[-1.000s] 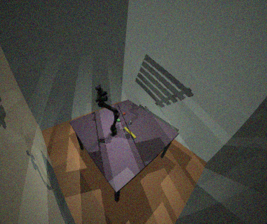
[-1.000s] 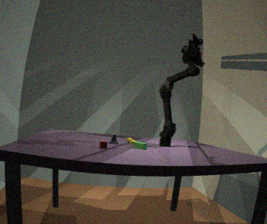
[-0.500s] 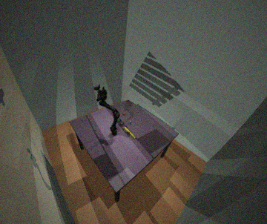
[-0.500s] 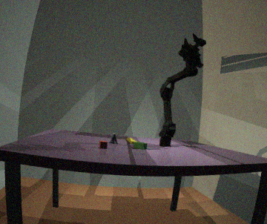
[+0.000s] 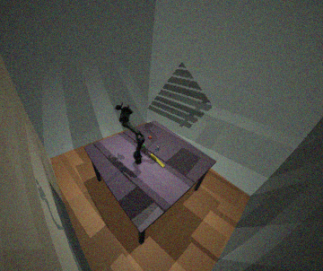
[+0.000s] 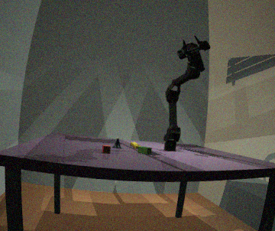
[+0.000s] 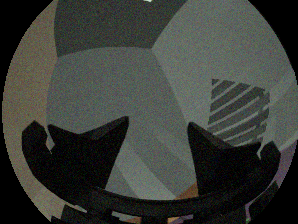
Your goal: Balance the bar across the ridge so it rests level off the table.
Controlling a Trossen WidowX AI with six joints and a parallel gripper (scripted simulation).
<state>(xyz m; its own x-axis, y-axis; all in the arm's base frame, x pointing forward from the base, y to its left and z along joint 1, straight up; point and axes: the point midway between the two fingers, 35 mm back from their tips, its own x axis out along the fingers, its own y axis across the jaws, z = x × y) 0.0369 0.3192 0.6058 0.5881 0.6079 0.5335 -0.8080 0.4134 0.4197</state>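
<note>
The yellow bar is 14 cm ahead of my gripper tip, 47 cm to the right of it and 62 cm below it. The rest, counted from my gripper tip: green block 16 cm ahead, 15 cm to the right, 61 cm below; then red block 36 cm ahead, 6 cm to the right, 61 cm below.
</note>
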